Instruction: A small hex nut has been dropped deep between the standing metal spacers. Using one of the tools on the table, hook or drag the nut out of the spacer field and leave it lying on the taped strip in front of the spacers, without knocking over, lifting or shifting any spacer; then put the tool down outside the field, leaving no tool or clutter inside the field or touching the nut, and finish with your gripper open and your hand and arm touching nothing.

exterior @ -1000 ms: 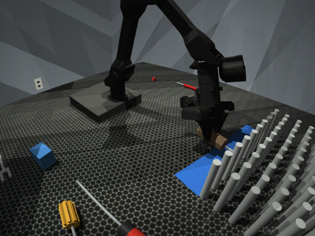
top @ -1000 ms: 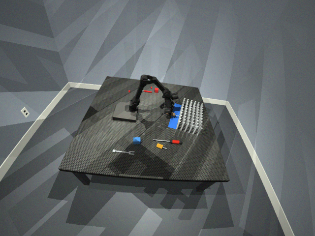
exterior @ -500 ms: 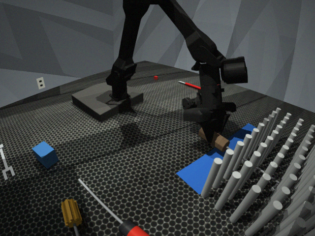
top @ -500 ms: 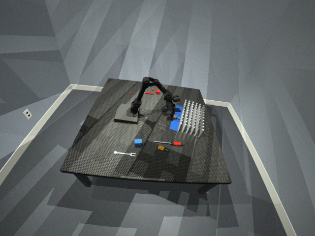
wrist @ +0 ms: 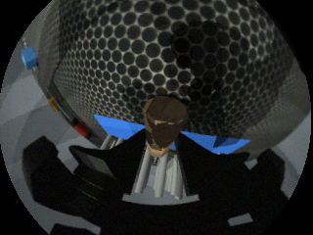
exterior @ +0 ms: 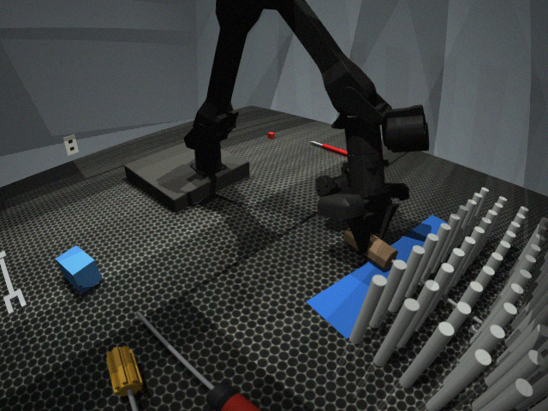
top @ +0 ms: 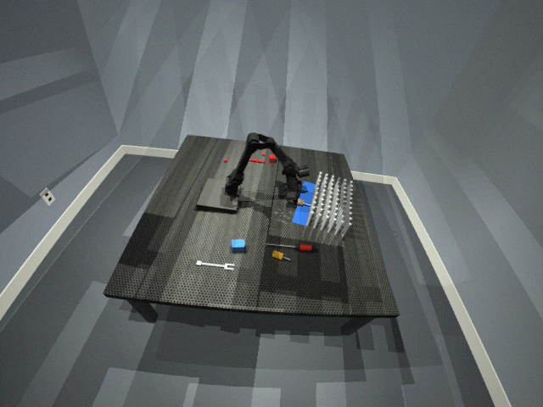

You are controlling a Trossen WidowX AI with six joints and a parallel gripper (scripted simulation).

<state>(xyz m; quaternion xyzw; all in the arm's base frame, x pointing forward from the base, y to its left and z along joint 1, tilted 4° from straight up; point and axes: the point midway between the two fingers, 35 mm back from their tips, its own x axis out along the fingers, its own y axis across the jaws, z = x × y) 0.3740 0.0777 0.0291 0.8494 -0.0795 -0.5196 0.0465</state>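
Right now my gripper tip is 50 mm short of the blue taped strip, 40 mm to the right of it and 10 mm above it. The rest, counted from my gripper tip: yellow-handled tool (400 mm to the right, 30 mm behind); hex nut (210 mm ahead, 20 mm to the right, 10 mm below); blue cube (400 mm to the right, 240 mm behind, 10 mm above).
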